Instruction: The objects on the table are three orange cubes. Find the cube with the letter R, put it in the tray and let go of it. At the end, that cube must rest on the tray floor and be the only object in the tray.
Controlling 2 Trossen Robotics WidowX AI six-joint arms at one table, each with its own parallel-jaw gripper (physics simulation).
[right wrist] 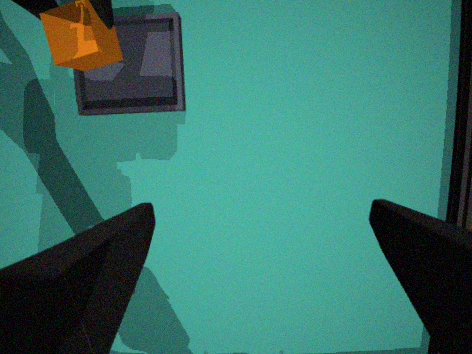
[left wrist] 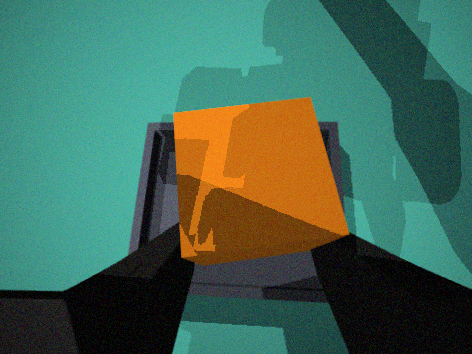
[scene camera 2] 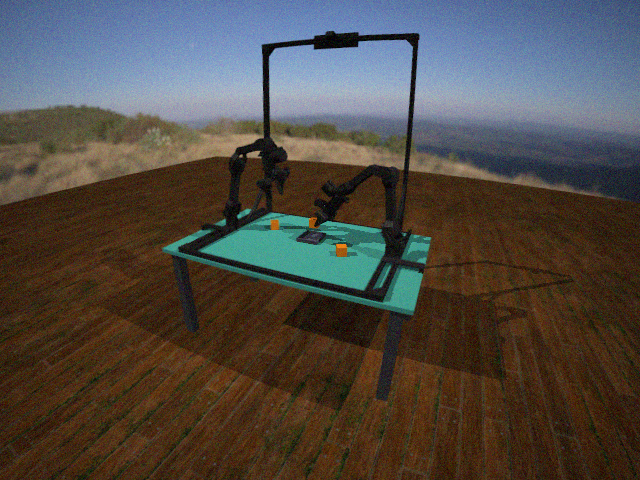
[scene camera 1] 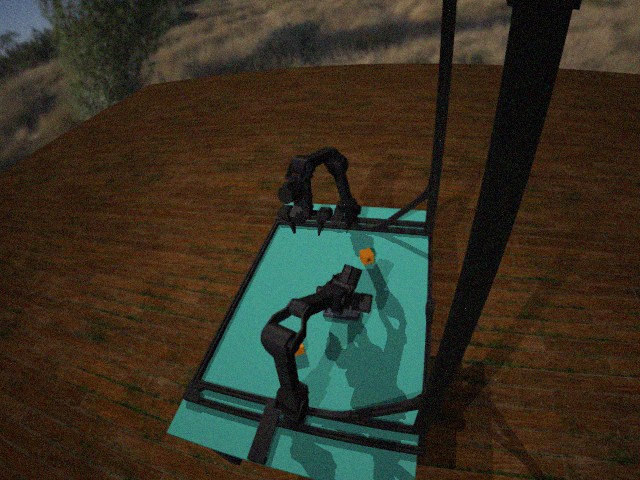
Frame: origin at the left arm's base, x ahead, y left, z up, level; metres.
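Seen in the pictures: left gripper, fingertip midpoint: (right wrist: 89,30) (left wrist: 253,227) (scene camera 2: 316,225); right gripper, fingertip midpoint: (right wrist: 262,211) (scene camera 2: 276,197) (scene camera 1: 306,234); left arm's base, origin of the base link: (scene camera 2: 393,254) (scene camera 1: 295,416); right arm's base, origin of the base link: (scene camera 2: 232,225) (scene camera 1: 351,221).
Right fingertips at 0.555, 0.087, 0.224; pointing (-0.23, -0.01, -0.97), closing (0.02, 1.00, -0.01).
Observation:
Pixels of each thing's middle, then the offset from my right fingertips to it, as dx, dy, dz. "pt": a spot on its surface instead. Level surfaces: height alone.
- dark grey tray, body centre: (left wrist: 237,204) (right wrist: 128,66) (scene camera 1: 343,305) (scene camera 2: 311,237) -0.117, -0.142, -0.234
- second orange cube, body centre: (scene camera 1: 366,256) (scene camera 2: 274,224) +0.135, -0.191, -0.221
- third orange cube, body centre: (scene camera 1: 296,346) (scene camera 2: 341,250) -0.324, -0.022, -0.221
- turquoise table top, its level: dz -0.243
- black frame, surface spot: (scene camera 2: 290,279) pt -0.225, +0.291, -0.238
My left gripper (scene camera 2: 317,222) (left wrist: 253,227) (right wrist: 89,30) is shut on an orange cube (scene camera 2: 312,222) (left wrist: 270,165) (right wrist: 82,42) and holds it above the dark grey tray (scene camera 1: 338,316) (scene camera 2: 310,239) (left wrist: 144,185) (right wrist: 179,65). The faces of this cube that show carry light and shadow patches; I can read no letter. The visible part of the tray floor holds no object. A second orange cube (scene camera 1: 367,256) (scene camera 2: 274,224) has a dark mark too small to read. A third orange cube (scene camera 1: 300,349) (scene camera 2: 341,250) is partly hidden by the left arm in scene camera 1. My right gripper (scene camera 1: 306,231) (right wrist: 262,211) is open and empty.
The turquoise table top (scene camera 1: 248,330) (scene camera 2: 279,258) (right wrist: 300,125) bears a black frame (scene camera 1: 235,307) (scene camera 2: 289,280) along its edges. Tall black posts (scene camera 1: 439,129) (scene camera 2: 409,129) rise at one side. Arm shadows fall around the tray.

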